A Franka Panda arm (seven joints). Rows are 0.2 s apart.
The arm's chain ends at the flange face. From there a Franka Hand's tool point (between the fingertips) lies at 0.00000 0.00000 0.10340 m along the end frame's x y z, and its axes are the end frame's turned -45 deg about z.
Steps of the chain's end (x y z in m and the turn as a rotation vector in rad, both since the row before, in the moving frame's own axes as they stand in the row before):
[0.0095, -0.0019, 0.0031, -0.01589, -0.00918, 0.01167]
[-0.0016, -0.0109, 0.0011, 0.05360, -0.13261, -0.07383]
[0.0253, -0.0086, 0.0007, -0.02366, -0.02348, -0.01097]
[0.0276, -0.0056, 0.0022, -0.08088, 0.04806, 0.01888]
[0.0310, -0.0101, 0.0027, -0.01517, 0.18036, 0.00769]
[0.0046, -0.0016, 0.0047, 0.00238, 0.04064, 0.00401]
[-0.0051, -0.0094, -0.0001, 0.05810, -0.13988, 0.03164]
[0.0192, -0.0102, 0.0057, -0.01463, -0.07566, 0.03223]
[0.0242, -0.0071, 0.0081, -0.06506, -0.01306, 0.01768]
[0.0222, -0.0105, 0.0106, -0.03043, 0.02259, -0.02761]
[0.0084, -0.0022, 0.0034, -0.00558, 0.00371, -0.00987]
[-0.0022, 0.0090, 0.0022, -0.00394, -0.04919, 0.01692]
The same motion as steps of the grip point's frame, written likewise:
[0.0062, 0.0059, 0.0031, -0.00474, -0.01773, 0.01167]
[0.0003, -0.0222, 0.0000, 0.13167, -0.05587, -0.07383]
[0.0205, 0.0118, 0.0006, -0.00013, -0.03333, -0.01097]
[0.0210, 0.0249, 0.0017, -0.09117, -0.02321, 0.01888]
[0.0410, 0.0290, 0.0010, -0.13826, 0.11681, 0.00769]
[0.0075, 0.0049, 0.0046, -0.02705, 0.03042, 0.00401]
[-0.0027, -0.0248, -0.0013, 0.13999, -0.05783, 0.03164]
[0.0143, 0.0018, 0.0054, 0.04315, -0.06384, 0.03223]
[0.0164, 0.0158, 0.0079, -0.03677, -0.05524, 0.01768]
[0.0226, 0.0122, 0.0105, -0.03749, -0.00554, -0.02761]
[0.0074, 0.0051, 0.0034, -0.00657, -0.00132, -0.00987]
[-0.0118, 0.0015, 0.0021, 0.03200, -0.03757, 0.01692]

